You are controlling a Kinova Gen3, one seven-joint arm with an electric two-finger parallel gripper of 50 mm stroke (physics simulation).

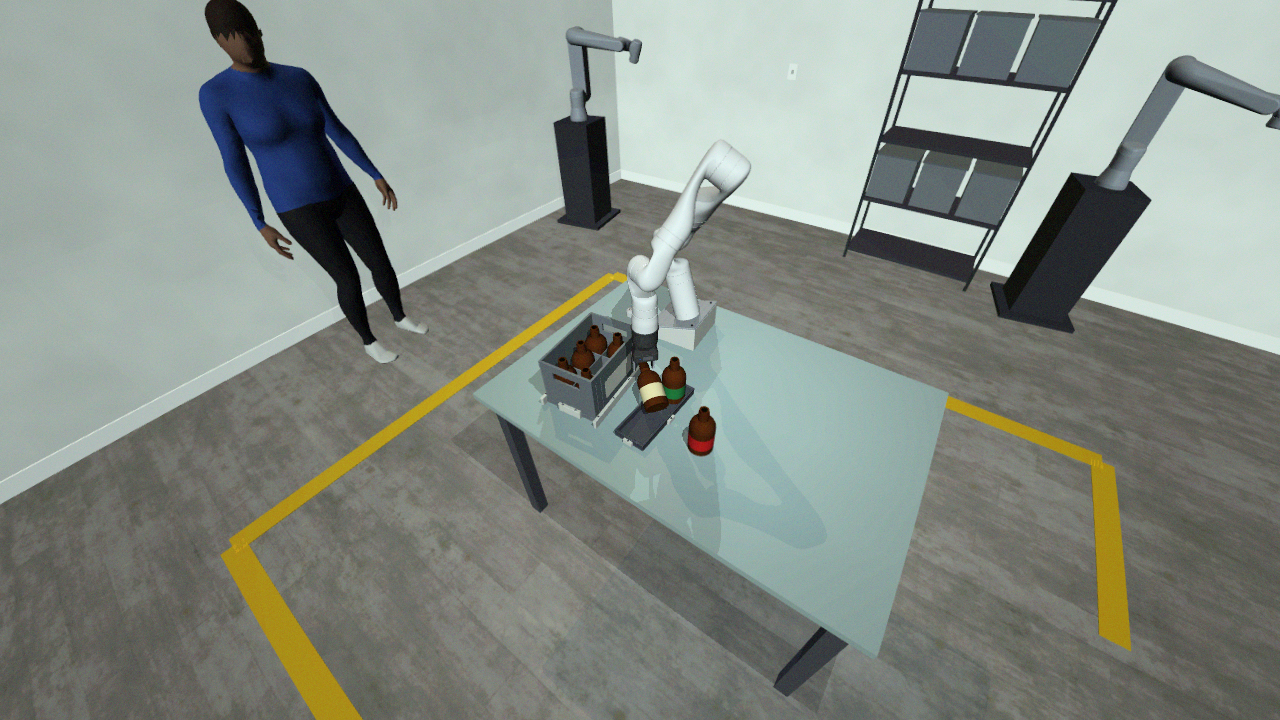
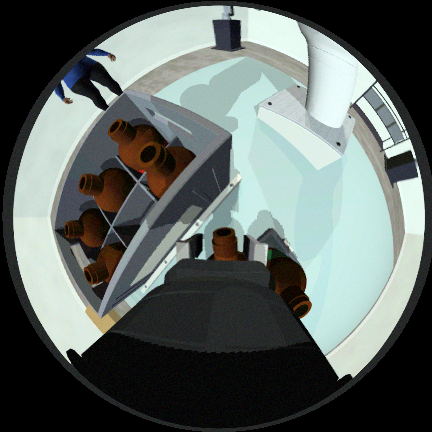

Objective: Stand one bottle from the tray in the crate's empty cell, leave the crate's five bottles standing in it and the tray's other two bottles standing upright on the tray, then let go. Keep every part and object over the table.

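Places are measured from the arm's base along level axes (x ahead, y left, z up), in millimetres.
Pixels of known places: gripper, fingertip midpoint: point(image 1: 643, 367) point(image 2: 222, 242); arm's base, link origin: point(image 1: 687, 313) point(image 2: 323, 113).
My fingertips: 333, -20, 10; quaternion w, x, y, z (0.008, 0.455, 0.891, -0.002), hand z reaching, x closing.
Observation:
For each thing: its top centre in the pictures, then the offset to it from my fingertips, as dx, dy, dz. "spot": a spot on its surface instead. Level surfaces: height alone.
- grey crate, top centre: point(image 2: 82, 200) point(image 1: 590, 343) +52, -149, +87
- cream-label bottle, top centre: point(image 2: 227, 290) point(image 1: 649, 374) +41, +41, +21
- green-label bottle, top centre: point(image 2: 300, 310) point(image 1: 674, 359) -1, +103, +72
- red-label bottle, top centre: point(image 1: 704, 409) +143, +245, +66
- pale strip, surface spot: point(image 2: 200, 222) spot: +6, -44, -59
- table, surface height: dz -89
The grey crate point(image 1: 562, 395) point(image 2: 216, 167) holds five brown bottles; its empty cell point(image 2: 132, 215) is the middle one of the row nearest the gripper. A cream-label bottle point(image 1: 652, 392) point(image 2: 225, 254) leans with its neck towards the crate, over the dark tray point(image 1: 637, 431) point(image 2: 273, 234). A green-label bottle point(image 1: 674, 385) point(image 2: 290, 276) stands beside it at the tray's back end. A red-label bottle point(image 1: 701, 435) stands upright on the table, off the tray. My gripper point(image 1: 644, 362) point(image 2: 222, 242) is open, pointing down, its fingers either side of the cream-label bottle's neck. Bottle bases are partly hidden.
The crate's near wall point(image 2: 175, 220) rises close to the left finger. A pale strip point(image 2: 200, 222) runs along the crate's foot. The arm's base block point(image 1: 687, 333) point(image 2: 295, 125) stands behind, on the table point(image 1: 805, 429). A person point(image 1: 277, 143) stands beyond the crate, off the table.

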